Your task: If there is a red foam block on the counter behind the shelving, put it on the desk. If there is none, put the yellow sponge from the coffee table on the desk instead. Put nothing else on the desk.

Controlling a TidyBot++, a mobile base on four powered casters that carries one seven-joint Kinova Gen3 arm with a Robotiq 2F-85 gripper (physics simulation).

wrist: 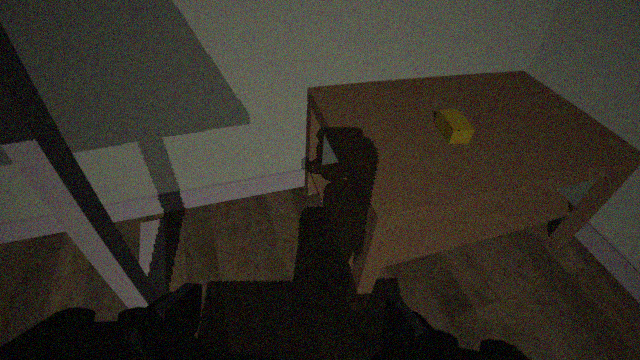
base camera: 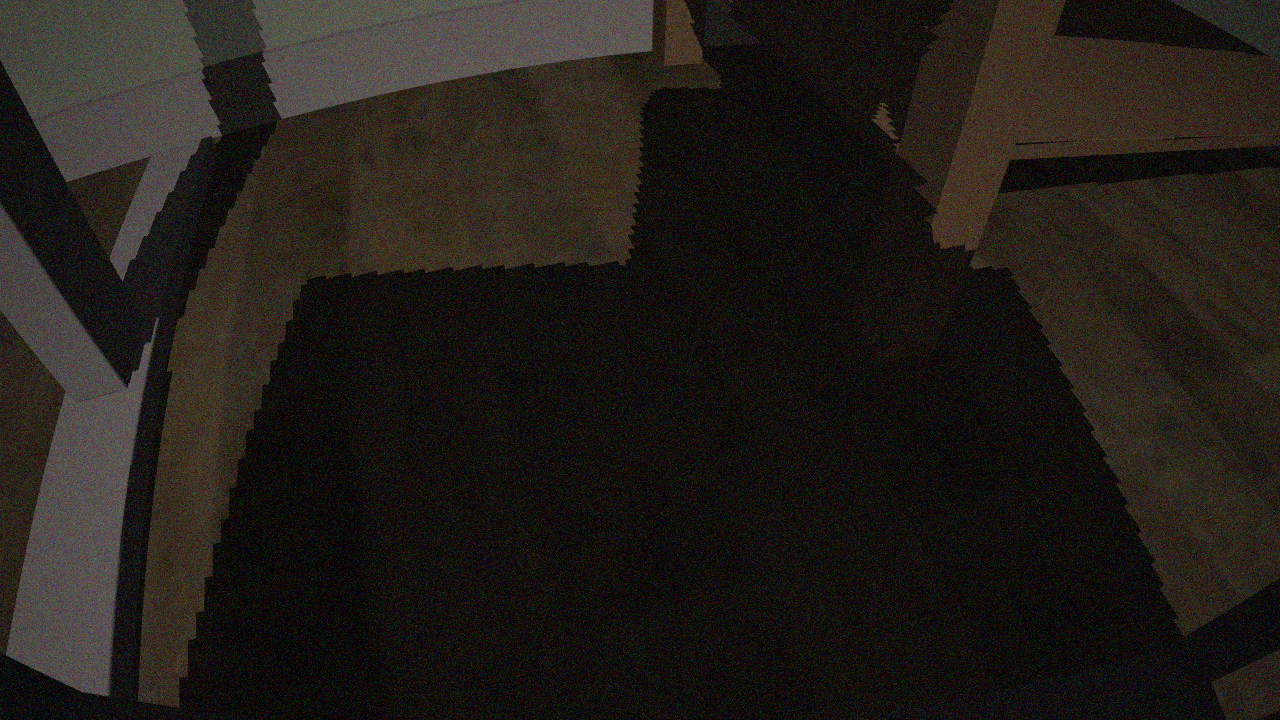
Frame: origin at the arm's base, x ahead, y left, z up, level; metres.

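Seen in the pictures: gripper, fingertip midpoint: (wrist: pixel 292 312).
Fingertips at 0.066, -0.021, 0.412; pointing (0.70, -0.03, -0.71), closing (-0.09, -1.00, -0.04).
Observation:
Offsets run from my fingertips to a thing's top centre, as dx, dy, dz. "pt": to the spot under its first point. Level surfaces: height alone.
A yellow sponge {+0.651, -0.432, -0.314} (wrist: pixel 453 125) lies on the brown top of the coffee table {dz -0.358} (wrist: pixel 427 203) in the wrist view, toward its far right part. My gripper (wrist: pixel 292 312) is open and empty at the bottom of that view, well short of the table and apart from the sponge. The base camera shows the table's light wooden leg and rail {pt +0.354, -0.185, -0.628} (base camera: pixel 977 149) at the upper right. No red foam block, counter or desk is in view. The scene is very dark.
A pale wall with a baseboard (wrist: pixel 232 189) (base camera: pixel 449 50) runs behind and left of the table. A broad dark shadow (base camera: pixel 646 475) covers the wooden floor ahead of the base. Dark shadow bands {pt +0.743, +0.495, -0.806} (wrist: pixel 164 218) cross the wall at the left.

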